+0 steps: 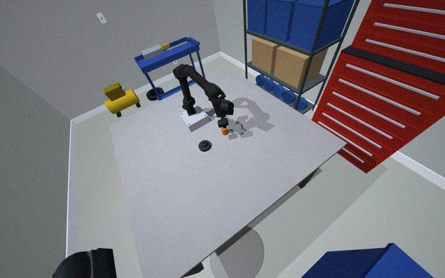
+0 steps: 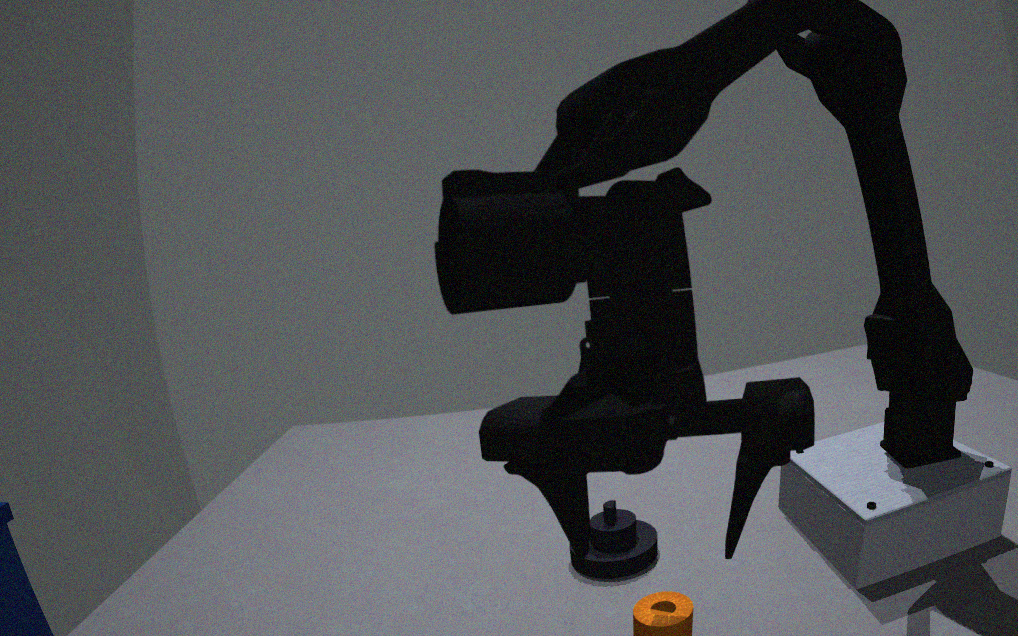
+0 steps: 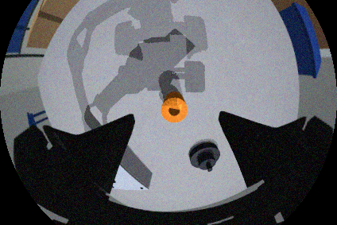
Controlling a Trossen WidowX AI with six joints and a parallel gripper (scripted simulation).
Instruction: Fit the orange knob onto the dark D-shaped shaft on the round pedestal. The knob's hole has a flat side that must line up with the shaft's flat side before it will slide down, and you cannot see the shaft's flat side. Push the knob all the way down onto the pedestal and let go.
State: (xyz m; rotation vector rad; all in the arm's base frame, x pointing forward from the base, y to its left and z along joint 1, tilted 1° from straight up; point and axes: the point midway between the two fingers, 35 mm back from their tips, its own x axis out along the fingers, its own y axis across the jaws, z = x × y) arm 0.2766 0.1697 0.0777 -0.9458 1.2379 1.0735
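Right now my gripper tip is 80 mm above the orange knob, 10 mm to the left of it and 10 mm past it. Also, from my gripper tip: dark round pedestal 180 mm to the right, 80 mm below, 40 mm ahead.
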